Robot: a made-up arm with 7 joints.
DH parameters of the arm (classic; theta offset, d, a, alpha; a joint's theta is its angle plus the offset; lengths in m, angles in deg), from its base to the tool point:
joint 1: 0 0.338 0 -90
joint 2: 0 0 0 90
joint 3: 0 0.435 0.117 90
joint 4: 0 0 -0.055 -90
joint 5: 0 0.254 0 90
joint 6: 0 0 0.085 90
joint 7: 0 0 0 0
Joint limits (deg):
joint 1: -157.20..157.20
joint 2: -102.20..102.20
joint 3: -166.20..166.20
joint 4: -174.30..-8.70
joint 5: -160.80..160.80
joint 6: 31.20..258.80
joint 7: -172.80..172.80
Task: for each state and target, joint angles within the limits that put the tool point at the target. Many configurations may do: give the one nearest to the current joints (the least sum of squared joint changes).
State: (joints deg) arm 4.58 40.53 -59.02 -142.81 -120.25 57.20 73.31
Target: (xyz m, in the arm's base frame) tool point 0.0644 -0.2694 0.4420
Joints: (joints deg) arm -5.04 31.14 -75.89 -167.73 -115.67 55.56 73.31
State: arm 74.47 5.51 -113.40 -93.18 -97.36 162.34 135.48
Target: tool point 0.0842 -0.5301 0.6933
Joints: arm 58.55 -25.00 -132.98 -87.72 -95.15 154.99 135.48
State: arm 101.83 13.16 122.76 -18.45 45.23 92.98 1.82
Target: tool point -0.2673 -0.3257 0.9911
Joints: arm 92.09 -11.73 121.79 -47.16 44.95 87.23 1.82
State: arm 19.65 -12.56 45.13 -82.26 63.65 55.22 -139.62
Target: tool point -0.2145 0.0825 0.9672
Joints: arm 39.72 -47.03 21.54 -81.77 61.51 52.44 -139.62
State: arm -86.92 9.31 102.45 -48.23 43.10 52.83 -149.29
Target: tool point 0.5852 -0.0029 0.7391
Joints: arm -44.98 43.30 82.16 -67.92 40.33 58.40 -149.29
